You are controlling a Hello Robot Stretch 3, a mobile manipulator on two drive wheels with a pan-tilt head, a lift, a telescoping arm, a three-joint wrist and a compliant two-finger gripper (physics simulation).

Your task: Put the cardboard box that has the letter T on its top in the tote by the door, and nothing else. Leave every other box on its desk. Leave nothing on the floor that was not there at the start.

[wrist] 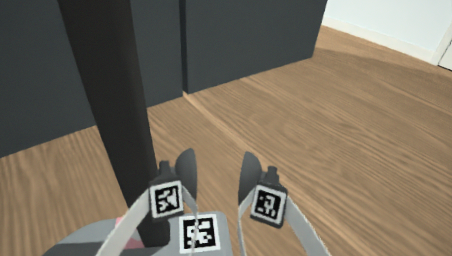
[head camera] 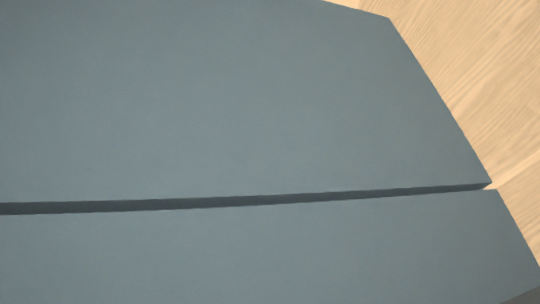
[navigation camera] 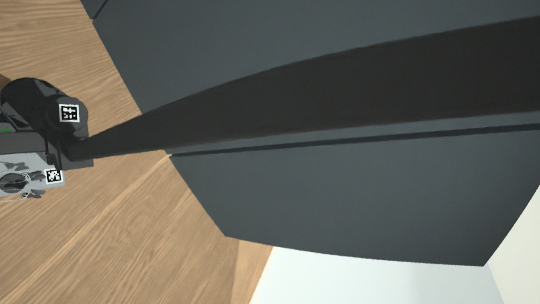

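Where they show: gripper, between the fingertips: [wrist: 218, 168] [navigation camera: 44, 184]; robot's base, origin of its link: [navigation camera: 13, 180].
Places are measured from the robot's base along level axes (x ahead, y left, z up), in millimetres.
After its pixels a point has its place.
Observation:
My gripper [wrist: 218, 168] @[y 82, x 13, z 366 mm] is open in the wrist view, with a gap between its two dark fingertips and wooden floor showing behind them. It hangs over the robot's own base. The cardboard box with the letter T, the tote, the door and the desks do not show in the head, navigation or wrist view.
Tall dark grey panels [head camera: 225, 110] @[y 935, x 205, z 956 mm] [navigation camera: 350, 200] @[y 975, x 277, z 1143 mm] [wrist: 250, 40] @[y 978, x 281, z 185 mm] stand close by on the wooden floor [head camera: 500, 90] @[y 755, x 315, z 1 mm] [navigation camera: 130, 225] @[y 471, x 366, z 1 mm] [wrist: 350, 140] @[y 478, x 564, z 0 mm], with a narrow gap between them. The robot's dark mast [wrist: 107, 90] @[y 116, x -67, z 420 mm] crosses the wrist view. A white wall [navigation camera: 340, 280] @[y 1904, x 1533, z 940 mm] [wrist: 400, 25] @[y 1582, x 1716, z 193 mm] stands beyond the panels.

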